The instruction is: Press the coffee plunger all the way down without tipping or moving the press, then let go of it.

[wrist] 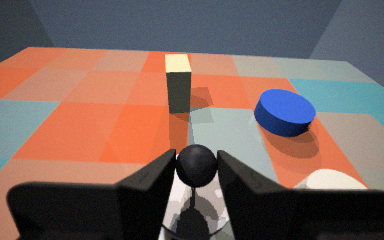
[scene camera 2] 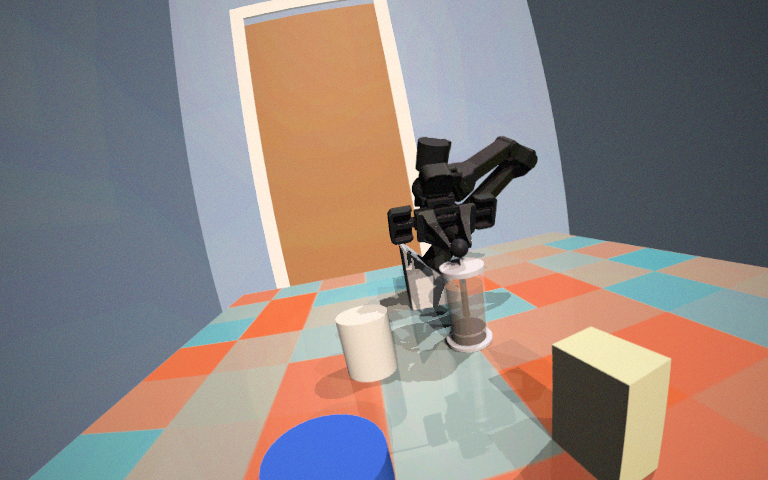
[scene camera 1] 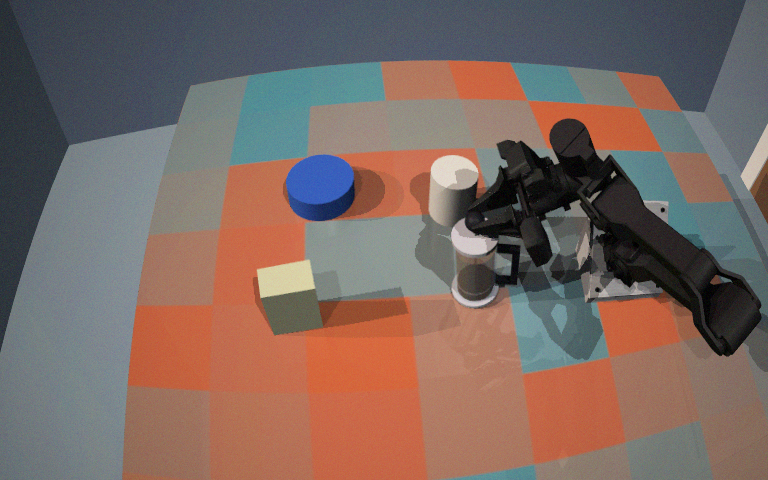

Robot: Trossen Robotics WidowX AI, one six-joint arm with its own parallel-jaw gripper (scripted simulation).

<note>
I see my gripper (scene camera 1: 470, 221), a glass coffee press (scene camera 1: 475, 285), a cream box (scene camera 1: 287, 291), a blue disc (scene camera 1: 321, 187) and a white cylinder (scene camera 2: 365, 332).
The glass coffee press is seen too in scene camera 2 (scene camera 2: 463, 280). The white cylinder also shows in the wrist view (wrist: 323, 178) and in scene camera 1 (scene camera 1: 453, 180). My gripper is seen too in the wrist view (wrist: 196, 155) and in scene camera 2 (scene camera 2: 460, 247).
</note>
